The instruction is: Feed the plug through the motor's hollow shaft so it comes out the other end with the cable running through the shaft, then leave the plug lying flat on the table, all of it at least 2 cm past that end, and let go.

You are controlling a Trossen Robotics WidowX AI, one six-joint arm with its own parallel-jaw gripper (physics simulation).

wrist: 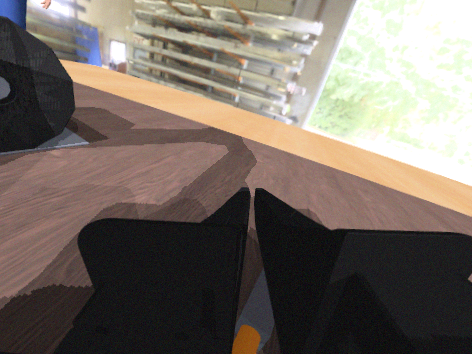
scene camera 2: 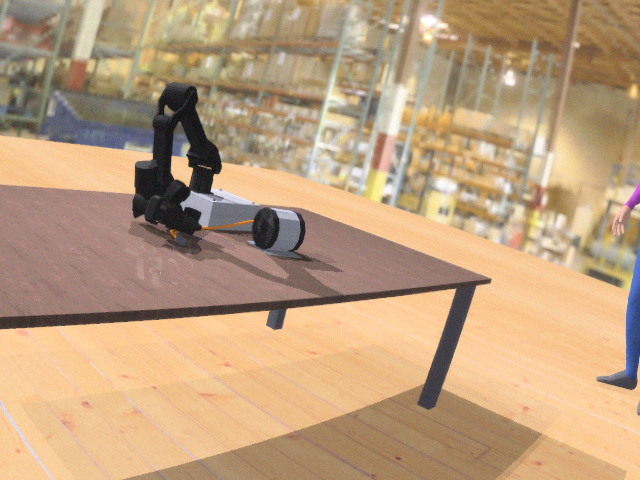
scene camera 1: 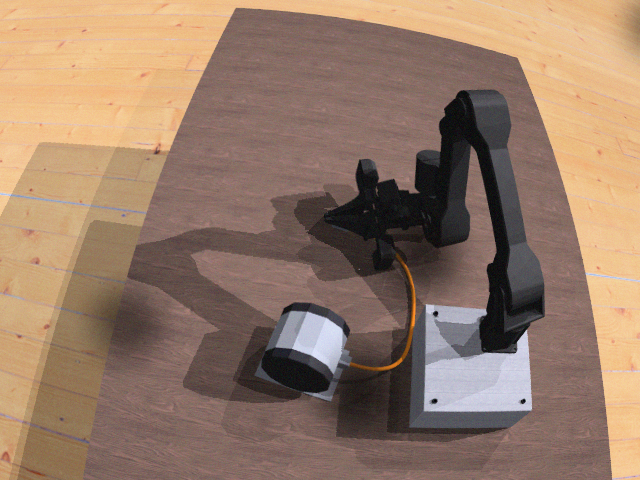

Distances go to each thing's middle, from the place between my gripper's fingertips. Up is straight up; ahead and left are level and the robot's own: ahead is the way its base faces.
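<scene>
The grey plug (wrist: 257,312) is what I measure my gripper from, and the gripper is 30 mm past it, 20 mm to the left of it and 40 mm above it.
</scene>
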